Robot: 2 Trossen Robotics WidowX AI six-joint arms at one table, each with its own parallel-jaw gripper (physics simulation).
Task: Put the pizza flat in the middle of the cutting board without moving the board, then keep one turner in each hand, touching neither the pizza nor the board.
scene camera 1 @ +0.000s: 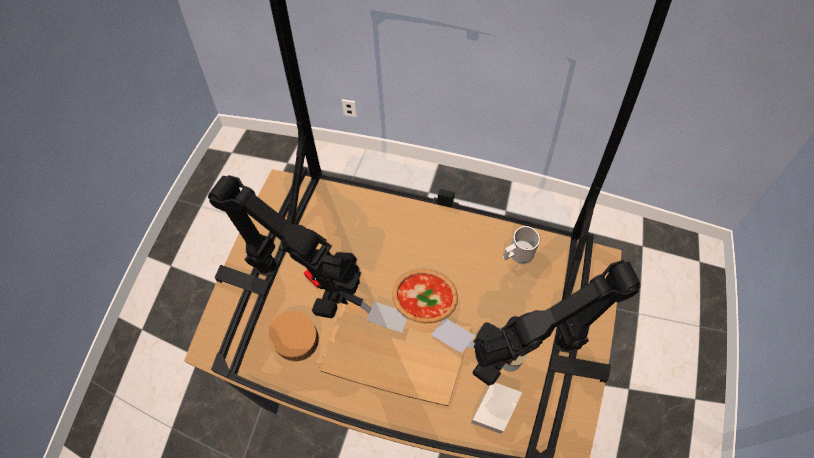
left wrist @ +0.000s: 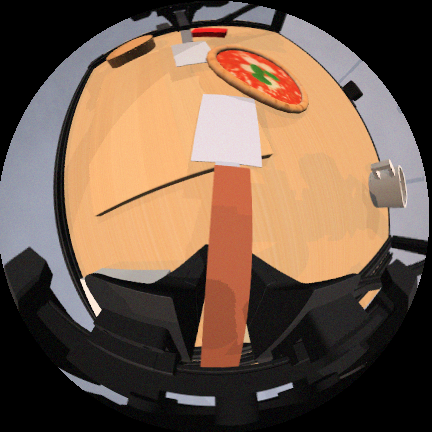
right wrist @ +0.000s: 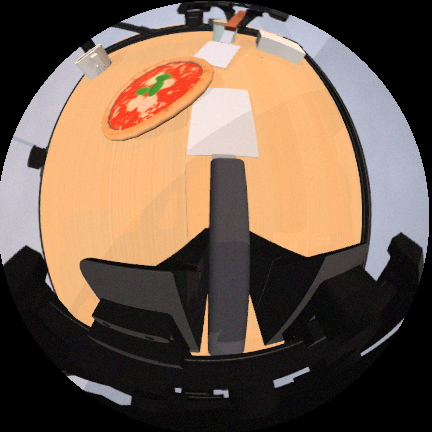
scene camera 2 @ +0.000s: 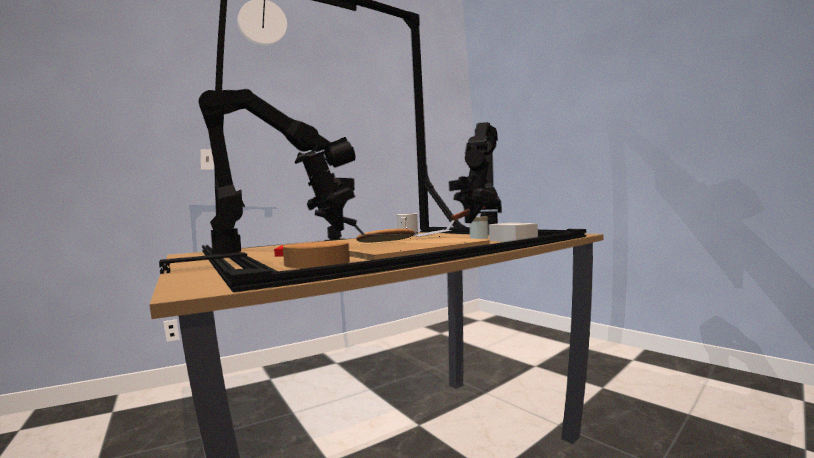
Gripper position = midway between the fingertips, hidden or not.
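Note:
There's a pizza (scene camera 1: 425, 296), and I see the pizza in the left wrist view (left wrist: 255, 74) and in the right wrist view (right wrist: 154, 95) too. A brown-handled turner (scene camera 1: 448, 332) is here as well, and the left wrist view (left wrist: 226, 132) and the right wrist view (right wrist: 219, 54) also show the brown-handled turner. You'd find a dark-handled turner (scene camera 1: 380, 314) too, and the dark-handled turner is also visible in the left wrist view (left wrist: 188, 52) and in the right wrist view (right wrist: 221, 124). I can see my left gripper (scene camera 2: 468, 223) and my right gripper (scene camera 2: 340, 230) as well.

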